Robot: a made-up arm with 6 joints.
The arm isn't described. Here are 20 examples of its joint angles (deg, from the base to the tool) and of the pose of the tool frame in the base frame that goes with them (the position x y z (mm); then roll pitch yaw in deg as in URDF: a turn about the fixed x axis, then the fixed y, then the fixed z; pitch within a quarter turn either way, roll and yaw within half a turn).
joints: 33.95 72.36 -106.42 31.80 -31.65 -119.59
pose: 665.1 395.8 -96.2 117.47 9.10 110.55
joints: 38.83 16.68 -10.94 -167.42 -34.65 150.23
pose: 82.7 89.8 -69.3 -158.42 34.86 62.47
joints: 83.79 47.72 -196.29 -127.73 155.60 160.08
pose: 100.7 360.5 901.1 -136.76 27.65 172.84
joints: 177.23 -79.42 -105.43 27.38 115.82 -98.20
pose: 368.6 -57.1 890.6 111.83 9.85 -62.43
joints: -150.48 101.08 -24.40 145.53 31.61 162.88
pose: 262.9 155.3 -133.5 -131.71 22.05 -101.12
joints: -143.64 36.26 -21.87 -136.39 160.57 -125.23
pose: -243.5 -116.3 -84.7 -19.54 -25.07 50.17
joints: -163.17 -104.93 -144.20 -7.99 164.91 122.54
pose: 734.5 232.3 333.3 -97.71 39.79 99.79
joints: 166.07 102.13 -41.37 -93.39 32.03 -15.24
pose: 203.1 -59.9 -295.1 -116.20 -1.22 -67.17
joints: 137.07 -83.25 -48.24 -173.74 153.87 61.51
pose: 36.4 -22.2 802.0 -108.34 -31.99 -120.11
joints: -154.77 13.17 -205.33 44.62 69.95 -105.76
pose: 100.4 11.6 1084.2 59.06 22.20 -28.92
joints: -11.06 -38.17 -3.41 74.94 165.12 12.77
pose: 270.5 15.6 201.1 -38.80 29.44 90.64
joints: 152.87 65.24 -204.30 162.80 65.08 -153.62
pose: -514.6 250.6 874.2 22.16 16.94 -8.04
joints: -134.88 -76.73 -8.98 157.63 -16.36 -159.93
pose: -244.4 -207.2 364.3 169.73 -70.31 -130.51
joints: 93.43 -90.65 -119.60 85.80 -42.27 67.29
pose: 126.4 -676.4 696.5 50.87 -13.22 72.20
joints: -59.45 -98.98 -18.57 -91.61 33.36 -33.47
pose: 108.0 -168.8 637.3 65.26 17.10 -14.02
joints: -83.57 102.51 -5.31 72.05 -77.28 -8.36
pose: -101.5 231.6 32.1 106.63 18.95 -93.46
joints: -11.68 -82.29 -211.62 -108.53 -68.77 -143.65
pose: -682.6 221.9 30.3 82.82 -7.17 -163.74
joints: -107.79 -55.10 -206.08 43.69 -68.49 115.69
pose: 172.4 726.2 343.0 173.56 -52.24 134.43
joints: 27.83 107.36 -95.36 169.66 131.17 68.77
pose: 306.7 179.6 -473.8 59.31 16.30 117.29
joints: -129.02 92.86 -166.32 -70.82 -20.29 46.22
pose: -506.7 -736.7 135.7 114.78 -67.88 -42.80
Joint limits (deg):
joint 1: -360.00..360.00
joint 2: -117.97..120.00
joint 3: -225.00..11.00
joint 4: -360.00..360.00
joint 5: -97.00..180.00
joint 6: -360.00..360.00
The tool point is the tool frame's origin. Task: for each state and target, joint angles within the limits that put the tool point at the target. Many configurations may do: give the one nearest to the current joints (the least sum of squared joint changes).
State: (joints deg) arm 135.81 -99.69 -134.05 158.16 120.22 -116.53
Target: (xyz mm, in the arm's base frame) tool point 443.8 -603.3 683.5
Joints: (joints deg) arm 128.84 -84.46 -127.10 157.46 116.45 -116.53
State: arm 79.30 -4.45 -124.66 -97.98 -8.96 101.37
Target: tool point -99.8 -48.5 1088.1
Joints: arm 70.54 -34.90 -129.98 -98.17 -26.46 101.37
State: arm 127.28 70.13 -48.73 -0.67 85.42 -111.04
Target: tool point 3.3 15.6 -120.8
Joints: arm 126.90 46.15 -17.23 -8.37 109.22 -111.04
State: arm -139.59 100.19 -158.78 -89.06 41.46 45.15
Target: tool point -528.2 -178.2 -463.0
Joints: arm -159.76 104.66 -120.60 -87.39 48.41 45.15
